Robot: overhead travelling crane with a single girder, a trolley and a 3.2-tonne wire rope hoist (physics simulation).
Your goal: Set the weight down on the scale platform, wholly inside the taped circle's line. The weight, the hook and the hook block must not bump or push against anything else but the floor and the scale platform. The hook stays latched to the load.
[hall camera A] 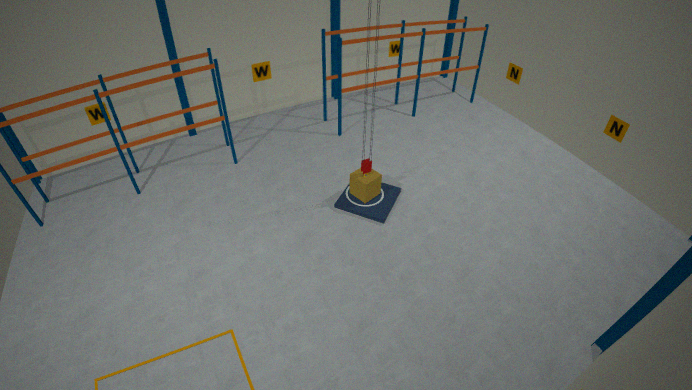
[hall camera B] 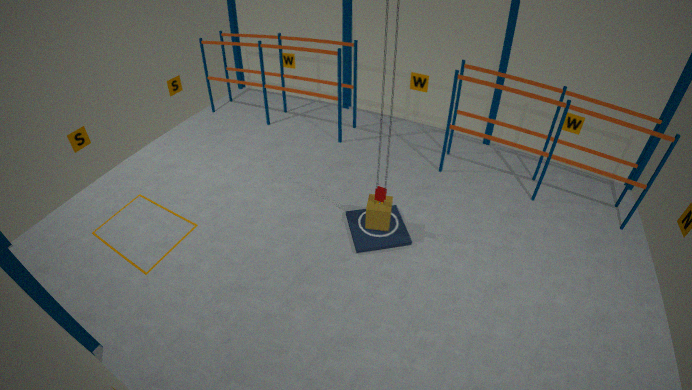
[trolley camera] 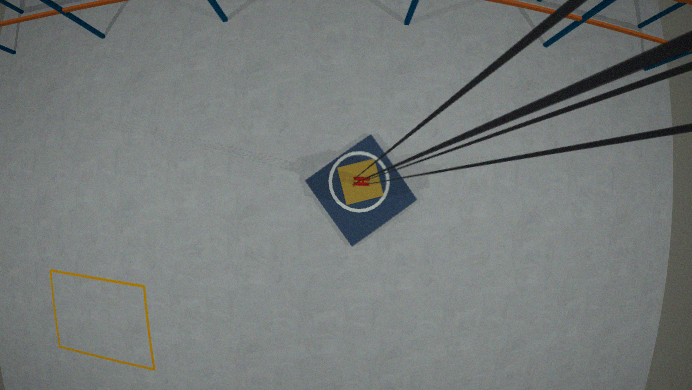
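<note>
The yellow weight (hall camera A: 365,188) (hall camera B: 378,215) (trolley camera: 352,195) is upright and appears to rest on the dark blue scale platform (hall camera A: 384,212) (hall camera B: 382,244) (trolley camera: 352,230); a very small gap cannot be ruled out. Its base looks within the white taped circle (hall camera A: 365,205) (hall camera B: 378,236) (trolley camera: 359,211), though its far edges are hidden in the hall views. In the trolley view its top face lies within the ring, with the lower right corner nearest the line. The red hook block (hall camera A: 366,165) (hall camera B: 381,193) (trolley camera: 361,181) is just above the weight. My hook (hall camera A: 365,174) (hall camera B: 380,202) is latched to its top.
Two blue and orange racks (hall camera A: 418,77) (hall camera A: 117,137) (hall camera B: 340,100) (hall camera B: 550,150) stand along the W wall, well apart from the weight. A yellow outlined rectangle (hall camera A: 165,354) (hall camera B: 168,210) (trolley camera: 97,278) is marked on the floor. Ropes (hall camera A: 370,100) (hall camera B: 387,100) (trolley camera: 475,85) run up from the block.
</note>
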